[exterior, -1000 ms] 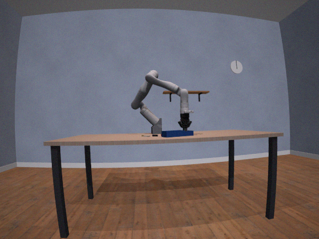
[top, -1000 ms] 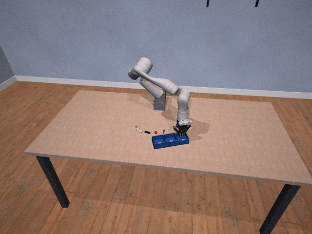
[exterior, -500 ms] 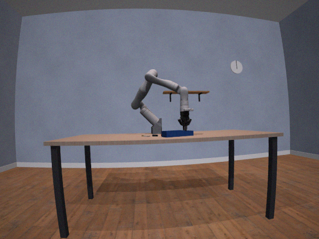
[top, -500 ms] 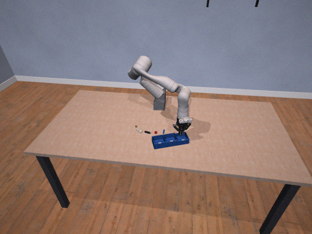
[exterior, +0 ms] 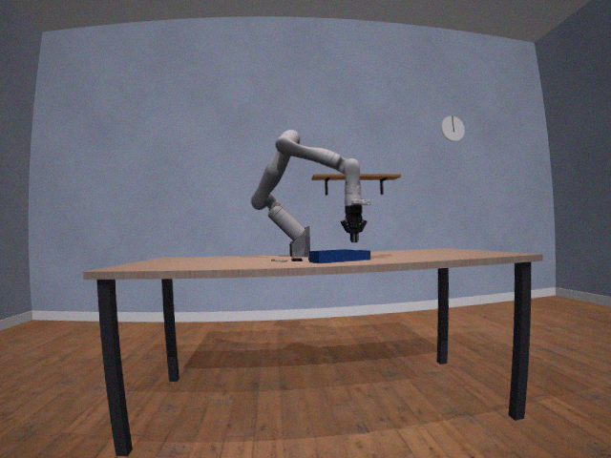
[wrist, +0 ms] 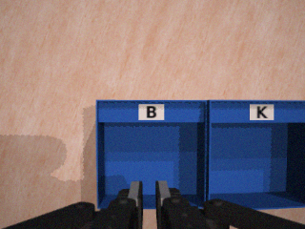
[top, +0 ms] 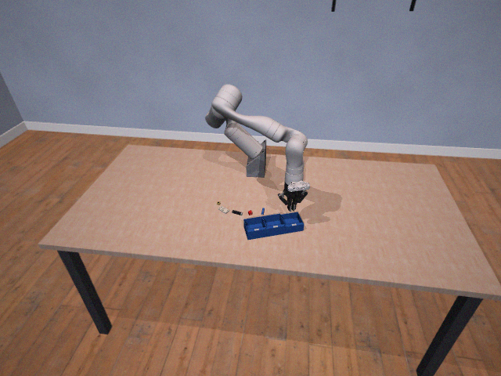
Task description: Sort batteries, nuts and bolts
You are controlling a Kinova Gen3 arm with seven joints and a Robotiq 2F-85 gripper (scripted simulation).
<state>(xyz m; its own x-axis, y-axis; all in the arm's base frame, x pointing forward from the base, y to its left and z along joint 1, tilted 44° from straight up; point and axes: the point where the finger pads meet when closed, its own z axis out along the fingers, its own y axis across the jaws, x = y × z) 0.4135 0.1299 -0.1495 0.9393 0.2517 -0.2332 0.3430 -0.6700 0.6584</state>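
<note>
The brass nut lies 10 cm behind my hand, 35 cm to the right of it and 9 cm below it. Round my hand: grey nut (4 cm behind, 7 cm to the right, 9 cm below); then blue battery (6 cm behind, 13 cm to the right, 9 cm below); then blue bin (5 cm ahead, 7 cm to the right, 7 cm below).
</note>
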